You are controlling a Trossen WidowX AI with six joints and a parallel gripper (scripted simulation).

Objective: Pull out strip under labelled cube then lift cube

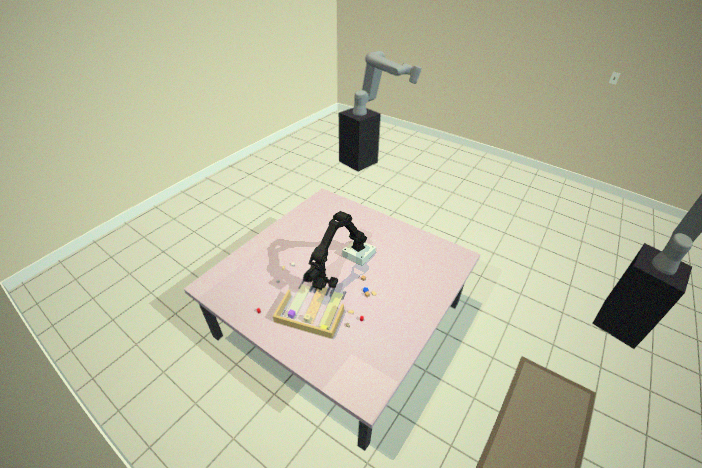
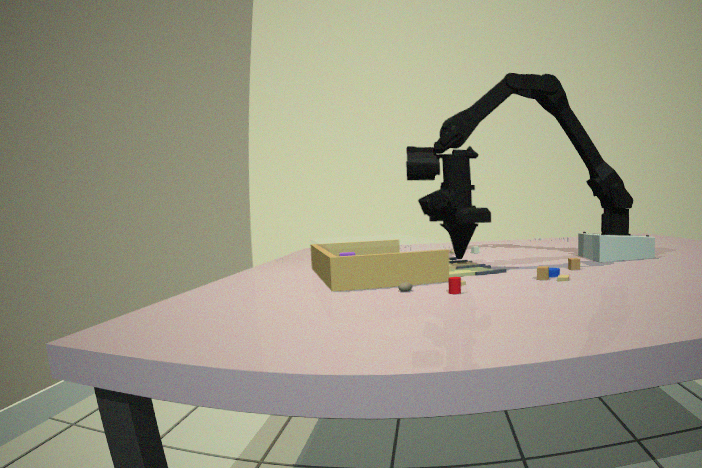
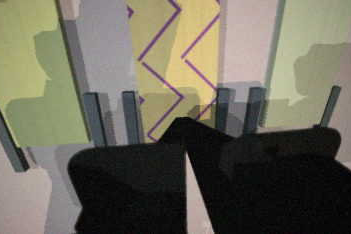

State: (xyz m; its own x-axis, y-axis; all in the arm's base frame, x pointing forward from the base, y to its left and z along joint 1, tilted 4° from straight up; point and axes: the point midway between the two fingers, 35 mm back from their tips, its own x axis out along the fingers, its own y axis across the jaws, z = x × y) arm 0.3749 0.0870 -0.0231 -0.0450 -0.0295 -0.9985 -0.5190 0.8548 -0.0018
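Right now the strip is 8 cm ahead of my gripper tip, 5 cm to the left of it and 1 cm below it.
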